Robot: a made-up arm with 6 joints. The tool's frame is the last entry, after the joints.
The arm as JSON. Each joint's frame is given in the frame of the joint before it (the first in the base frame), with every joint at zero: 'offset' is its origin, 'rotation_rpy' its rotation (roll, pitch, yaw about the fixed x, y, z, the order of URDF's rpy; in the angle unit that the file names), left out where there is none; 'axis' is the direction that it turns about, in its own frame. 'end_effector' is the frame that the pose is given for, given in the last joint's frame.
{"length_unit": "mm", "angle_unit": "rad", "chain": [
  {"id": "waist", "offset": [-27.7, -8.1, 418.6], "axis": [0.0, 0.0, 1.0]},
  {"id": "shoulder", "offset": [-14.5, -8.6, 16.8], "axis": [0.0, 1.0, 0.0]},
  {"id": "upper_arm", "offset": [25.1, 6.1, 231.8], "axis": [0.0, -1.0, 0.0]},
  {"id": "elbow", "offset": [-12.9, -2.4, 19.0], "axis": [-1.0, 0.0, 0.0]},
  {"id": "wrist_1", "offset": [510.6, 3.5, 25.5], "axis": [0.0, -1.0, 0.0]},
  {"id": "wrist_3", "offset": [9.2, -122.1, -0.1], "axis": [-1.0, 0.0, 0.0]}
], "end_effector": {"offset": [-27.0, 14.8, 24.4], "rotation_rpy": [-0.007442, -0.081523, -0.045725]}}
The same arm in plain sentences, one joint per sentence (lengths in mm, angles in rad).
The arm has six revolute joints in a row. What follows holds with every joint at zero, and every direction is one of the base frame's. The first joint lies 27.7 mm along -x and 8.1 mm along -y and 418.6 mm along +z from the base frame's origin and turns about +z. The second joint lies 14.5 mm along -x and 8.6 mm along -y and 16.8 mm along +z from the first joint and turns about +y. The third joint lies 25.1 mm along +x and 6.1 mm along +y and 231.8 mm along +z from the second joint and turns about -y. The fourth joint lies 12.9 mm along -x and 2.4 mm along -y and 19 mm along +z from the third joint and turns about -x. The fifth joint lies 510.6 mm along +x and 3.5 mm along +y and 25.5 mm along +z from the fourth joint and turns about -y. The sixth joint lies 9.2 mm along +x and 122.1 mm along -y and 0.1 mm along -z from the fifth joint and turns about -x. The tool frame, which is the frame that the pose is given for, lies 27 mm along -x and 14.8 mm along +y and 24.4 mm along +z from the sixth joint; its axes are the base frame's turned by roll -0.0074, pitch -0.0815 and yaw -0.0457 rad (as in URDF: about the fixed x, then y, then z).
